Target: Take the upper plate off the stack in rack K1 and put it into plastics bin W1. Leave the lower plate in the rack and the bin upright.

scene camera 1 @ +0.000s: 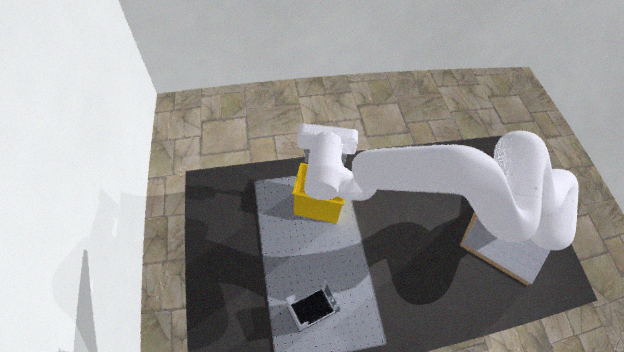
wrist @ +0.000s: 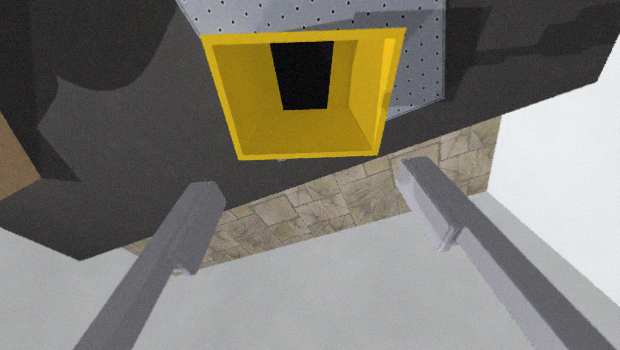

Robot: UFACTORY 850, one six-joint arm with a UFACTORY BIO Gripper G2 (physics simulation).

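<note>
The yellow bin W1 (scene camera 1: 317,208) (wrist: 300,37) stands upright on the perforated board. A black plate (wrist: 304,75) lies inside it in the wrist view; the arm hides it in the scene view. The light grey rack K1 (scene camera 1: 294,316) is near the front of the board, with a black plate (scene camera 1: 312,306) in it; whether another lies beneath cannot be told. My gripper (wrist: 310,177) is open, its two grey fingers apart with nothing between them. It hangs above the bin, towards its back side. In the scene view the hand hides most of the fingers.
The grey perforated board (scene camera 1: 310,240) (wrist: 420,65) lies on a dark mat (scene camera 1: 215,200) (wrist: 130,135). A grey slab with a tan edge (scene camera 1: 505,250) lies under the arm's base at the right. A white wall (scene camera 1: 70,100) rises at the left of the scene view.
</note>
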